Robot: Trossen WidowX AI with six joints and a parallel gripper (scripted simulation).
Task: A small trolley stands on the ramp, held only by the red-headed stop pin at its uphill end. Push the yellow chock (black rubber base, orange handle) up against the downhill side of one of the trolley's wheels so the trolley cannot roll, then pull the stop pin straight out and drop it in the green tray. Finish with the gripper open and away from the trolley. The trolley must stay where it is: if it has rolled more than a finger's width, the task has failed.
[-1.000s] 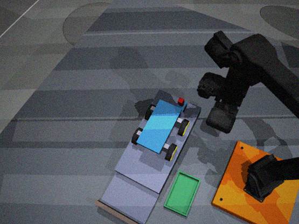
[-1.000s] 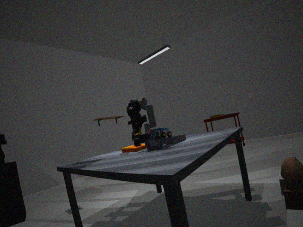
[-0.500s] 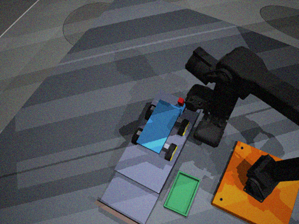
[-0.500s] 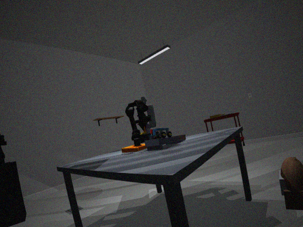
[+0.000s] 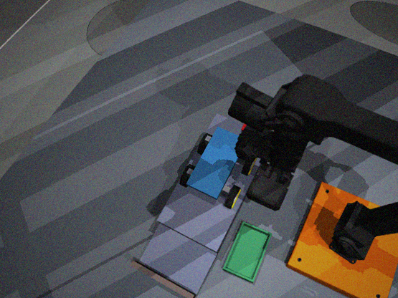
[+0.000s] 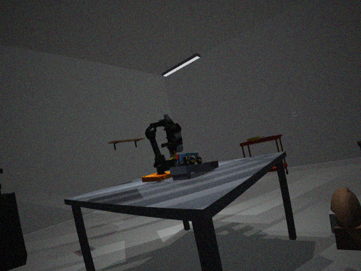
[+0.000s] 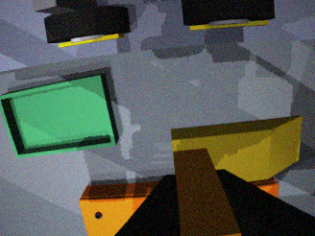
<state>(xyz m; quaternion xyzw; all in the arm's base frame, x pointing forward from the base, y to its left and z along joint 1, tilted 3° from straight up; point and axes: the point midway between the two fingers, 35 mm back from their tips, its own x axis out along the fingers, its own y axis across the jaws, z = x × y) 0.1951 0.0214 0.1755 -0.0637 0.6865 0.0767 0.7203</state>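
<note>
Right now the red-headed stop pin is 120 mm ahead of my gripper tip, 70 mm to the right of it and 40 mm below it. Also, from my gripper tip: yellow chock 20 mm to the right, 10 mm below; then lilac ramp 120 mm below, 120 mm ahead, 40 mm to the left; then blue trolley 120 mm ahead, 50 mm below, 30 mm to the left.
</note>
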